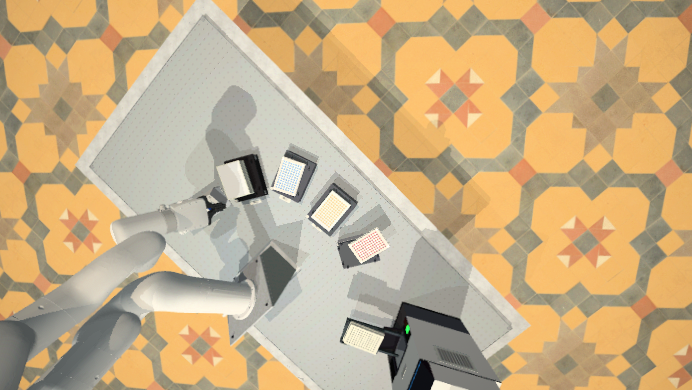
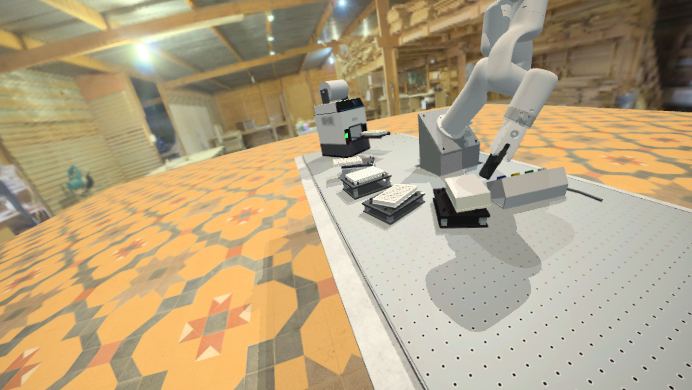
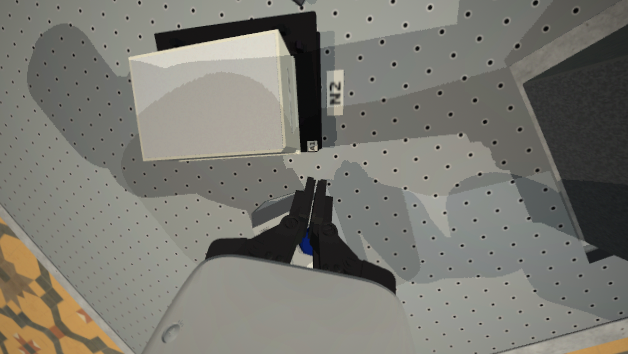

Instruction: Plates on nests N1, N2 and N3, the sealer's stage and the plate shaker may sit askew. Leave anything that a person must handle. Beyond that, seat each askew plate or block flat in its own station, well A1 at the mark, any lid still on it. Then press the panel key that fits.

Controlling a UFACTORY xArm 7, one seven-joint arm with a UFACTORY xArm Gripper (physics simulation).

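My gripper (image 1: 225, 205) (image 2: 485, 176) (image 3: 314, 190) is shut and empty, at the blue-key end of the key panel (image 2: 535, 189) (image 3: 275, 207); contact is unclear. A blue key (image 2: 501, 177) (image 3: 306, 245) shows there. A thick white block (image 1: 232, 180) (image 2: 467, 192) (image 3: 215, 105) sits askew on the black nest (image 1: 259, 175) (image 2: 462, 220) (image 3: 311, 100) labelled N2, overhanging one side. A blue-welled plate (image 1: 290, 175) (image 2: 397, 195) looks tilted on its nest. A yellow-welled plate (image 1: 331, 210) (image 2: 367, 175) rests on another. A red-welled plate (image 1: 369, 245) (image 2: 347, 161) lies twisted across its base. A pale plate (image 1: 363, 337) (image 2: 375, 133) is on the sealer's stage.
The sealer (image 1: 440, 340) (image 2: 342, 125) stands at the table's far end with a green light. The arm's grey wedge base (image 1: 277, 275) (image 2: 447, 150) stands by the table edge, beyond the panel. A yellow key (image 2: 515, 174) and a green key (image 2: 529, 171) also show on the panel.
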